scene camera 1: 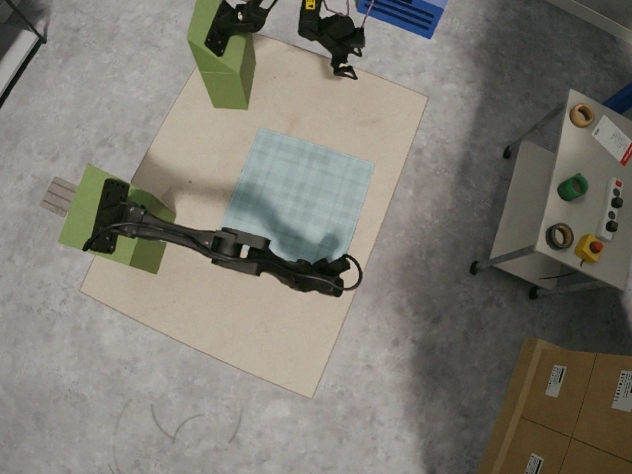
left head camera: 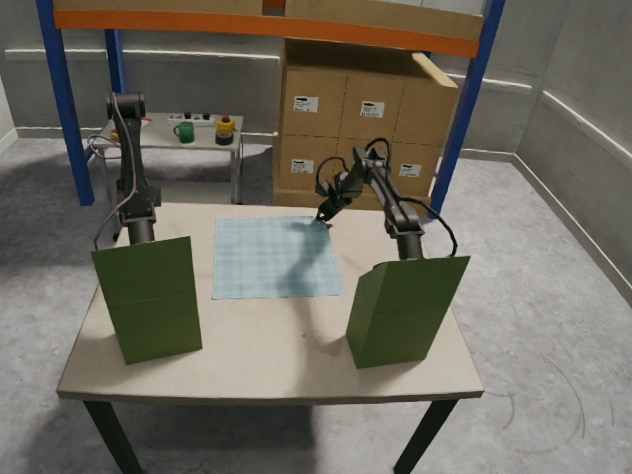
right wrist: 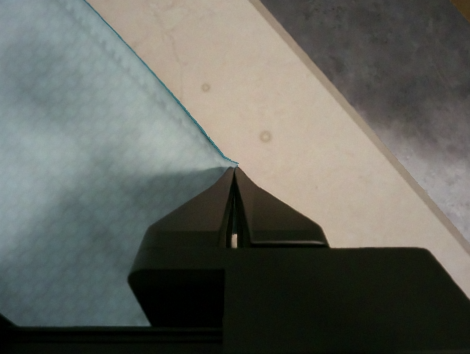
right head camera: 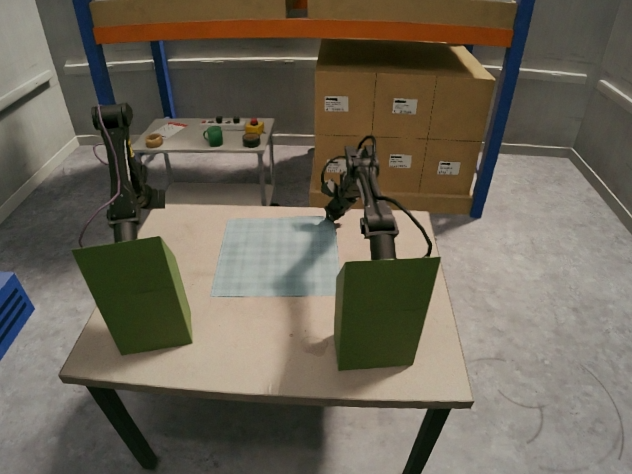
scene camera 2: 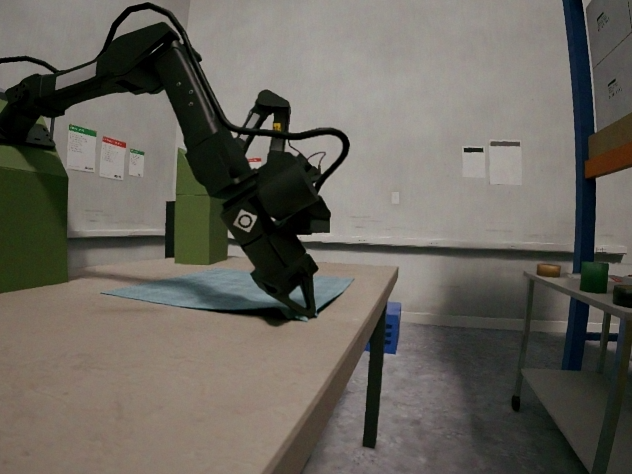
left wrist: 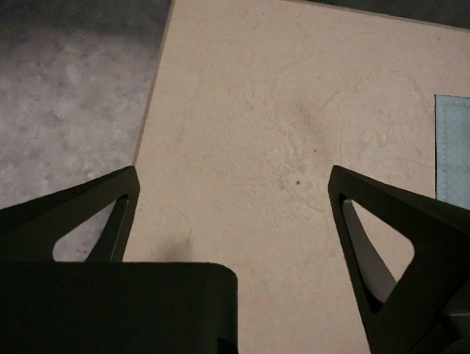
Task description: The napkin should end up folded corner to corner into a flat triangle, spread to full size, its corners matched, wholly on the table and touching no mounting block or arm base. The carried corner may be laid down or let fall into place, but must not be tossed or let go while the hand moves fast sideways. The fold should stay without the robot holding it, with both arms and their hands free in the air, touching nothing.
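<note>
The light-blue checked napkin (left head camera: 250,260) (right head camera: 255,260) (scene camera 1: 316,188) (scene camera 2: 214,283) (left wrist: 454,145) (right wrist: 75,115) lies flat and unfolded on the table (left head camera: 229,352) (scene camera 1: 265,331). My right gripper (left head camera: 320,219) (right head camera: 330,220) (scene camera 2: 310,315) (right wrist: 234,176) is shut on its far right corner as the head cameras show it. The cloth is pinched and slightly puckered at the fingertips, low at the table top. In scene camera 1 the right arm hides that corner. My left gripper (scene camera 1: 357,64) (left wrist: 233,176) is open and empty, above the table near its edge, apart from the napkin.
Green mounting blocks (left head camera: 153,306) (left head camera: 408,316) carry the arms at the near side of the table in the head cameras. The table's far edge runs close beyond the held corner. A grey cart (scene camera 1: 571,239) and stacked cartons (left head camera: 362,122) stand on the floor beyond.
</note>
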